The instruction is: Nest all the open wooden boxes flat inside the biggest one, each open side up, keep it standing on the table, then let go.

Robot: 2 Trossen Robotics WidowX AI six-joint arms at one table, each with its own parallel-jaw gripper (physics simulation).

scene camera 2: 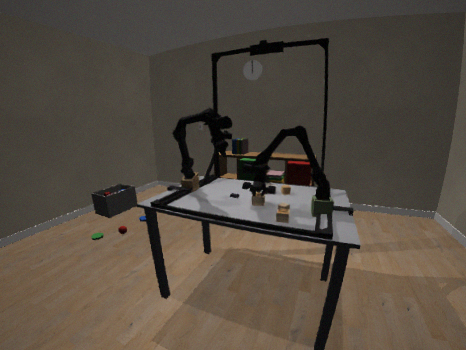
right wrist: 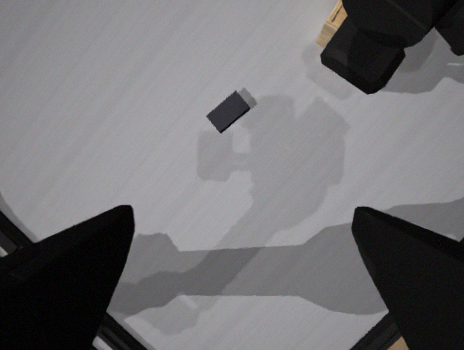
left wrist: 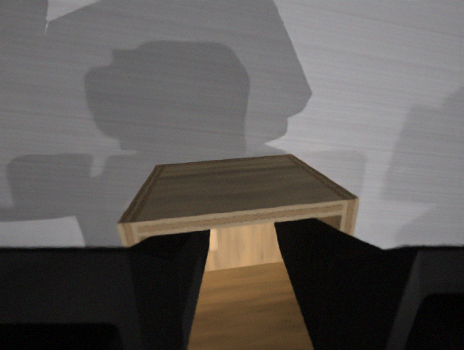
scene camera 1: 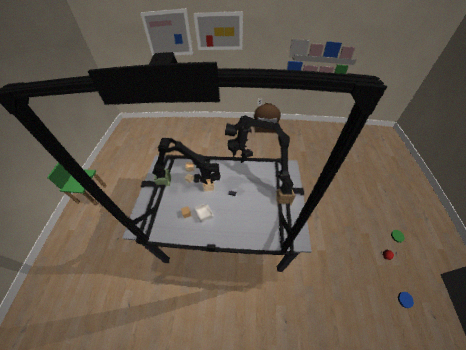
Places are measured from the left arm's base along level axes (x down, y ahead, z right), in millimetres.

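Pixels of known places: left gripper, between the fingertips: (scene camera 2: 257,201) (left wrist: 242,211) (scene camera 1: 209,183); right gripper, between the fingertips: (scene camera 2: 223,155) (right wrist: 244,217) (scene camera 1: 237,159); left arm's base, origin of its link: (scene camera 2: 322,198) (scene camera 1: 161,174); right arm's base, origin of its link: (scene camera 2: 189,176) (scene camera 1: 286,191).
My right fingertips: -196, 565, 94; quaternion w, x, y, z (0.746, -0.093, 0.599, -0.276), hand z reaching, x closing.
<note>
For each thing: its top centre in the pictures, then the offset to it from my right fingertips, as dx, dy, dz.
- wooden box, centre of its top: (left wrist: 247,303) (scene camera 2: 258,194) (scene camera 1: 208,182) +223, -214, -7
- small dark block, centre of its top: (right wrist: 227,111) (scene camera 1: 232,192) +263, -46, +73
A wooden box (scene camera 1: 209,187) stands open side up near the middle of the table; it also shows in scene camera 2 (scene camera 2: 258,199). My left gripper (scene camera 1: 207,180) is right above it. In the left wrist view both fingers (left wrist: 242,229) reach inside the box (left wrist: 237,194), slightly apart, with nothing between them. A pale, larger open box (scene camera 1: 204,212) stands nearer the front with a small box (scene camera 1: 186,212) beside it. Two more small boxes (scene camera 1: 189,167) (scene camera 1: 188,177) sit near the left arm's base. My right gripper (scene camera 1: 242,153) hangs open and empty high above the table's back edge (right wrist: 241,212).
A small dark block (scene camera 1: 231,193) lies on the table right of the left gripper; it also shows in the right wrist view (right wrist: 228,111). Black rails frame the table. The arm bases (scene camera 1: 162,178) (scene camera 1: 285,196) stand at the left and right edges.
</note>
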